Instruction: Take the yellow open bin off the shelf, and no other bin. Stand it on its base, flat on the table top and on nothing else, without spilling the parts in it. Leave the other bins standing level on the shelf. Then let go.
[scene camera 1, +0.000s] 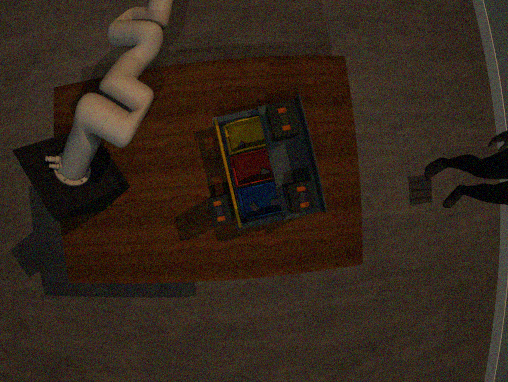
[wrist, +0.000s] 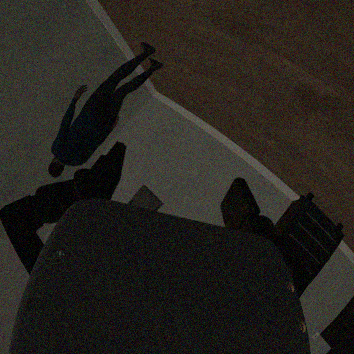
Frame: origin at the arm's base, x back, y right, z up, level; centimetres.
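Where they show: gripper, fingertip midpoint: (wrist: 177, 176); arm's base at its link origin: (scene camera 1: 72, 169).
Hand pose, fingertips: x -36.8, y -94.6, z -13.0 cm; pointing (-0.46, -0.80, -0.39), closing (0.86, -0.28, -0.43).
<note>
Each offset is from my fingertips to the top centre of the thing. "pt": to the spot under its first point. Level surfaces: height alone.
The yellow open bin {dx -19.4, dy +76.1, dz +1.2 cm} (scene camera 1: 244, 137) stands on the shelf {pt dx -14.0, dy +90.8, dz -0.4 cm} (scene camera 1: 229, 175), at the upper end of a row of three. Small dark parts show inside it. The red bin {dx -22.8, dy +86.7, dz +1.2 cm} (scene camera 1: 251, 167) is beside it, and the blue bin {dx -26.7, dy +97.2, dz +1.2 cm} (scene camera 1: 258, 199) is at the lower end of the row. My gripper (wrist: 177, 176) is open in the wrist view, its two dark fingers wide apart with nothing between them. In the scene view the arm runs out of the top edge, so the gripper does not show there. The bins do not show in the wrist view.
The shelf stands on the brown table {dz -6.9 cm} (scene camera 1: 150, 250). Dark blocks with orange marks {dx -28.4, dy +72.7, dz +13.0 cm} (scene camera 1: 283, 120) {pt dx -35.2, dy +94.5, dz +15.5 cm} (scene camera 1: 300, 196) {dx -12.4, dy +102.2, dz +6.3 cm} (scene camera 1: 219, 211) are at the shelf's right side and lower left corner. The arm's dark base plate (scene camera 1: 107, 185) is at the table's left. A person (wrist: 92, 120) shows in the wrist view.
</note>
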